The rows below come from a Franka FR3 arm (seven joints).
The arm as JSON. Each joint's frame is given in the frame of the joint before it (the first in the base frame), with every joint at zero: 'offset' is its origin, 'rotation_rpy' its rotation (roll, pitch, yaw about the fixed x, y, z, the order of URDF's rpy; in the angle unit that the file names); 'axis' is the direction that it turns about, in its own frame. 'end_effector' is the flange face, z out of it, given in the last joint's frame.
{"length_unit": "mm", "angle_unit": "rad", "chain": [
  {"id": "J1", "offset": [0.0, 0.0, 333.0], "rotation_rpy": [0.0, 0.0, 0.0], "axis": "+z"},
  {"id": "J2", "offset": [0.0, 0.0, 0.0], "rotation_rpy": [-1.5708, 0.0, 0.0], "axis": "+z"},
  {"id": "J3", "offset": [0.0, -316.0, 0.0], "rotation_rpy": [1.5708, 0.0, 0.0], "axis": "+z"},
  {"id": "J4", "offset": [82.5, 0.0, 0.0], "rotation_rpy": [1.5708, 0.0, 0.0], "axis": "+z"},
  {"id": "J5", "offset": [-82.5, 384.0, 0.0], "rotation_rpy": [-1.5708, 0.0, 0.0], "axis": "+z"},
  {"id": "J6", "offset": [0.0, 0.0, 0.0], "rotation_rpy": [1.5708, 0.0, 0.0], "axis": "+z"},
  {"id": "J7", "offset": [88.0, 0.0, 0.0], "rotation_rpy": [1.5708, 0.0, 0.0], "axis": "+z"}
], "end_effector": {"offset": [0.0, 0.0, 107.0], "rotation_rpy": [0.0, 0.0, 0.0]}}
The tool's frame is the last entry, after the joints.
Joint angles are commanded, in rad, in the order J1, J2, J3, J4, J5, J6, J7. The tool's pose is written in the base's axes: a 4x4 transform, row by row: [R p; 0 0 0 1], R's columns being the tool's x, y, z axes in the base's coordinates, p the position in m. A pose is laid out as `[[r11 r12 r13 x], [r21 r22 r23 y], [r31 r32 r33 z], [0 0 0 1]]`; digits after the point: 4 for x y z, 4 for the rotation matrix.
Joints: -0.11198 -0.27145 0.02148 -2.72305 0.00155 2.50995 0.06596
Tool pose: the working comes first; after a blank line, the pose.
Where each joint sits with the arm in this pose, in the base's axes (m; each line is computed from the numbers above, not from the rounded line before):
J1: 0.0000 0.0000 0.3330
J2: 0.0000 0.0000 0.3330
J3: -0.0842 0.0095 0.6374
J4: -0.0050 0.0024 0.6595
J5: 0.3016 -0.0271 0.4159
J6: 0.3016 -0.0271 0.4159
J7: 0.3891 -0.0352 0.4210
the tool: 0.3952 -0.0363 0.3142

[[0.9858 -0.1577 0.0576 0.3952], [-0.1573 -0.9875 -0.0101 -0.0363], [0.0585 0.0009 -0.9983 0.3142], [0 0 0 1]]
